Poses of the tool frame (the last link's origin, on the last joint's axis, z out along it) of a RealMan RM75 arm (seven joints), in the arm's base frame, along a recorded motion.
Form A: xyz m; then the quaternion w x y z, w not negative.
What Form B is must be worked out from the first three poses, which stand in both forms.
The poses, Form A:
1: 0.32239, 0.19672, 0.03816, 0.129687, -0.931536, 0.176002, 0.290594
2: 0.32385, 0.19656, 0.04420, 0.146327, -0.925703, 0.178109, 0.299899
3: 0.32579, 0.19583, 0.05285, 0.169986, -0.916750, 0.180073, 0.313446
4: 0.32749, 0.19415, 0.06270, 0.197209, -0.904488, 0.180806, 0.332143
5: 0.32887, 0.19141, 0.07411, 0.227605, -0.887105, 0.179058, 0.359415
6: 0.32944, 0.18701, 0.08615, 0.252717, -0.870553, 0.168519, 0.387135
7: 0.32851, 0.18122, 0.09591, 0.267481, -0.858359, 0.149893, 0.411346
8: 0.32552, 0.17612, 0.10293, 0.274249, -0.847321, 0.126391, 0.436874
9: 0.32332, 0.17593, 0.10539, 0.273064, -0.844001, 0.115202, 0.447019
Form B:
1: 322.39, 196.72, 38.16, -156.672, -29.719, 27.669
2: 323.85, 196.56, 44.20, -154.082, -30.206, 28.889
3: 325.79, 195.83, 52.85, -150.346, -30.896, 30.594
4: 327.49, 194.15, 62.70, -145.797, -31.973, 32.684
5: 328.87, 191.41, 74.11, -140.150, -33.791, 35.389
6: 329.44, 187.01, 86.15, -135.102, -36.077, 37.238
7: 328.51, 181.22, 95.91, -131.673, -38.754, 37.745
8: 325.52, 176.12, 102.93, -129.125, -42.146, 37.739
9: 323.32, 175.93, 105.39, -128.665, -43.761, 37.393
